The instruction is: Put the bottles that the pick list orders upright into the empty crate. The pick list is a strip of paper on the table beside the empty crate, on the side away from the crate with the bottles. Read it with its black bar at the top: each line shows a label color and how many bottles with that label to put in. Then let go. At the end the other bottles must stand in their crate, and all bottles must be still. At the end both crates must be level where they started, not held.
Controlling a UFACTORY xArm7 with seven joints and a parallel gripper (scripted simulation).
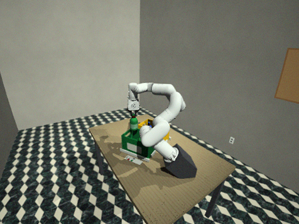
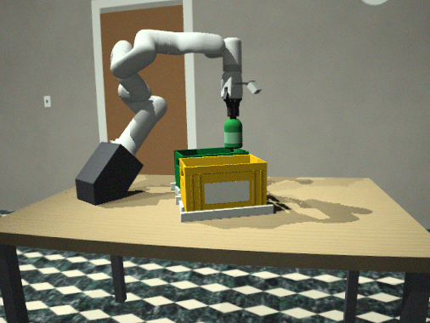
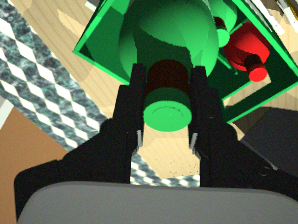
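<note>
My gripper is now 250 mm above the green-capped bottle, 60 mm to the left of it and 60 mm past it. From my hand the other things lie so: red bottle: 250 mm below, 130 mm behind, 120 mm to the right; green crate: 250 mm below, 90 mm behind, 30 mm to the right; yellow crate: 250 mm below, 220 mm to the right, 50 mm ahead.
</note>
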